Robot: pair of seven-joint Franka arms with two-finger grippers.
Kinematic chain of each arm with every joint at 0, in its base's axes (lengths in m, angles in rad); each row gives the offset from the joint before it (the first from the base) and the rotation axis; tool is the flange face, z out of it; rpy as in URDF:
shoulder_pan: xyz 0 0 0.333 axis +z
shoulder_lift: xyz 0 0 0 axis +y
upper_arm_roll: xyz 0 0 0.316 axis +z
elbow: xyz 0.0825 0 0 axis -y
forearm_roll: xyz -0.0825 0 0.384 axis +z
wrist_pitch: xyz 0 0 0 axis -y
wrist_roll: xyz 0.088 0 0 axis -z
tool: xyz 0 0 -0.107 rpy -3.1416 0 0
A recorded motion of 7 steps. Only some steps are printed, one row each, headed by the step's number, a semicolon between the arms.
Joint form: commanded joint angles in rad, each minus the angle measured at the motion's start. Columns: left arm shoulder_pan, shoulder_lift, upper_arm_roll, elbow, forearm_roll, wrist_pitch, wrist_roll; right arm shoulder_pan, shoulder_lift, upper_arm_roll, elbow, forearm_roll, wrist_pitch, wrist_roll.
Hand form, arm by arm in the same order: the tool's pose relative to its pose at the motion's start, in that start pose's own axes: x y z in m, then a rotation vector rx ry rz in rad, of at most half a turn. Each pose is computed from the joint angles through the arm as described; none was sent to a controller.
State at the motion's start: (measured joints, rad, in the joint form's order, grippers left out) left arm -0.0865 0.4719 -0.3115 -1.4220 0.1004 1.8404 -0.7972; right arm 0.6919 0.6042 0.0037 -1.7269 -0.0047 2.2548 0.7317
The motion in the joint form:
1: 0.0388 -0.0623 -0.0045 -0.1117 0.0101 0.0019 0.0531; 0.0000 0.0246 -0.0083 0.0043 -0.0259 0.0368 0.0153
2: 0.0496 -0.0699 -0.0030 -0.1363 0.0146 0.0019 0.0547; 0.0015 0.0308 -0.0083 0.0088 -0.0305 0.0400 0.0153
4: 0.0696 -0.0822 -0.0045 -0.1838 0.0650 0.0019 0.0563; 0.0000 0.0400 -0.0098 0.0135 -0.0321 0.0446 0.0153
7: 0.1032 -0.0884 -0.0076 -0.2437 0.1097 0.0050 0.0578; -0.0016 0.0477 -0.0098 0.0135 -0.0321 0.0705 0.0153
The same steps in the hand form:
1: -0.0059 -0.0280 0.0111 0.0498 -0.0190 0.0334; 0.0064 0.0017 0.0113 -0.0066 0.0282 0.0054
2: -0.0048 -0.0365 0.0176 0.0658 -0.0275 0.0265; 0.0068 0.0002 0.0133 -0.0082 0.0317 0.0008
4: -0.0027 -0.0531 0.0312 0.1251 -0.0204 0.0300; 0.0089 0.0008 0.0170 -0.0096 0.0330 0.0023
7: 0.0016 -0.0768 0.0533 0.1867 -0.0324 0.0233; 0.0112 0.0001 0.0198 0.0029 0.0461 0.0034

